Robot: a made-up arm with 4 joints.
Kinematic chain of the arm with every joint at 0, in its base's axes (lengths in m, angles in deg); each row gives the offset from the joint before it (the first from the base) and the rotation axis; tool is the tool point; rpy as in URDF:
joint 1: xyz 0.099 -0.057 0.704 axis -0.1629 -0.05 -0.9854
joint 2: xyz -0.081 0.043 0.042 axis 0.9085 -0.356 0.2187
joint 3: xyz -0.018 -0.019 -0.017 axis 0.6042 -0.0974 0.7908
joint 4: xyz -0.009 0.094 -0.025 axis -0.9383 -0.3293 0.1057
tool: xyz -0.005 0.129 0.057 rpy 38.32 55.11 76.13
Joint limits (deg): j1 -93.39..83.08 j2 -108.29..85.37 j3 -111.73..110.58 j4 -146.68..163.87
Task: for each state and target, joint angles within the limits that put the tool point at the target. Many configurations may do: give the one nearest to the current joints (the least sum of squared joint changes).
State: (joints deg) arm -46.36 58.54 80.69 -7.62
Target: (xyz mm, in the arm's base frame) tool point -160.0 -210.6 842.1
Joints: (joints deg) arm -43.76 13.25 63.40 11.99
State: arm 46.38 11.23 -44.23 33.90
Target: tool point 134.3 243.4 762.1
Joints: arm 38.03 35.93 -1.06 32.54
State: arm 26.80 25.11 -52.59 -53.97
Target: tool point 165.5 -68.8 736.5
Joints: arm 44.46 5.78 -100.65 -64.20
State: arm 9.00 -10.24 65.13 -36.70
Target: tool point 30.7 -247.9 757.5
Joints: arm -30.19 33.07 110.16 -47.62
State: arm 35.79 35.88 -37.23 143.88
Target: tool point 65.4 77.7 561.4
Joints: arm 6.61 22.83 -29.34 116.59
